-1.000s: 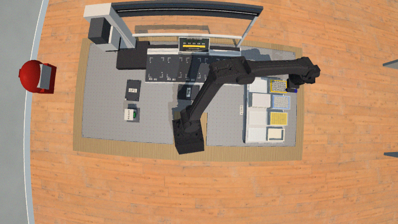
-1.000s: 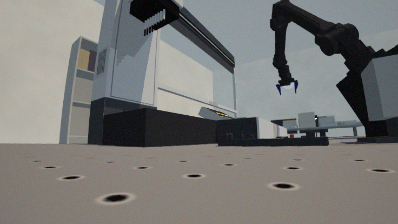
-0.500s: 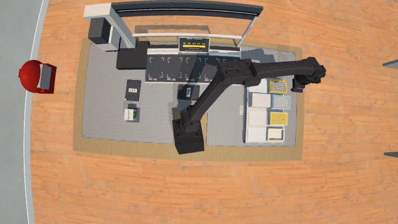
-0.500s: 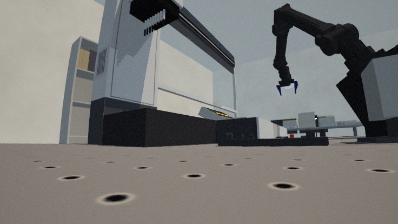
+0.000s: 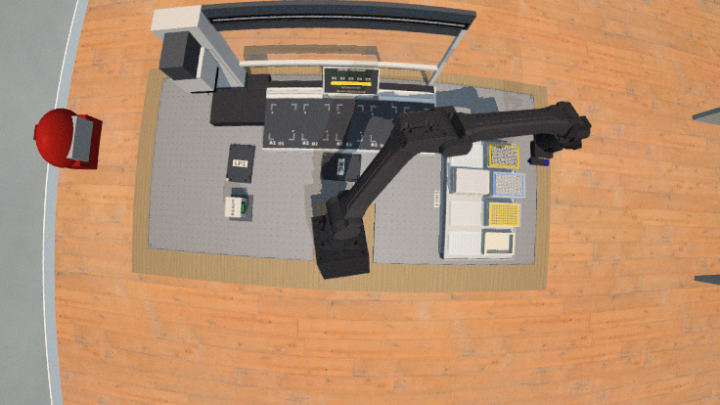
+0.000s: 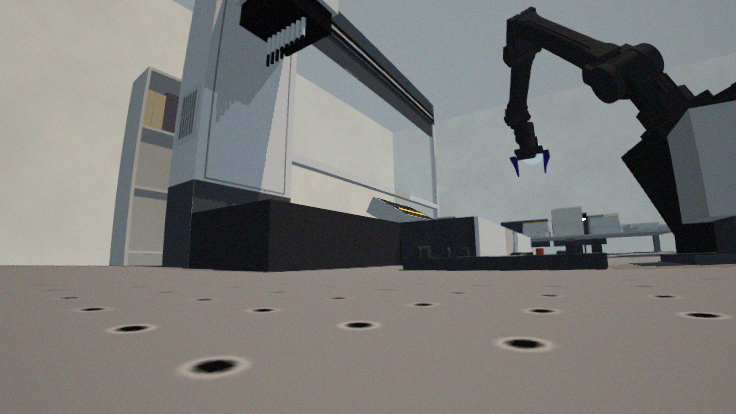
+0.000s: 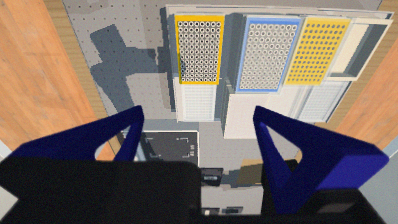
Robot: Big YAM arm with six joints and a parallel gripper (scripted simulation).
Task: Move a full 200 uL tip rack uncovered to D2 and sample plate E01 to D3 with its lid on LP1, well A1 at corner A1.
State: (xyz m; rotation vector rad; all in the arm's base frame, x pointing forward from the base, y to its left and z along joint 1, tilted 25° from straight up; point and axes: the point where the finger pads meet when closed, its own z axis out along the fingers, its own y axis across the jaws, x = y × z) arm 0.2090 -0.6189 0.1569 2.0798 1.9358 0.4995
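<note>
Now: hand 10 mm past the yellow tip rack, 10 mm to the right of it and 210 mm above it. From my hand the other things lie so: clear plate lid: 10 mm ahead, 140 mm to the left, 240 mm below; then white sealed block: 100 mm behind, 140 mm to the left, 190 mm below; then sample plate: 10 mm ahead, 140 mm to the left, 250 mm below.
</note>
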